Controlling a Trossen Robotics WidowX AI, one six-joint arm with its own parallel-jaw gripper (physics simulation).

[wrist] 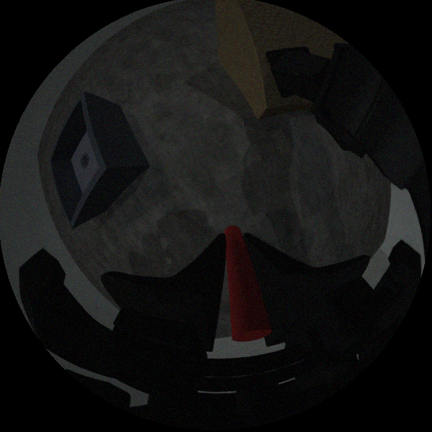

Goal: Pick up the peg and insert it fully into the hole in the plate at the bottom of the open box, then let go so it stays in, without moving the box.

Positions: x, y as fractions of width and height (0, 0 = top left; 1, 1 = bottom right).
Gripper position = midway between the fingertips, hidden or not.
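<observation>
My gripper (0.54, 0.55), visible. Pale plate (0.20, 0.38) and dark blue box (0.28, 0.37), visible too.
</observation>
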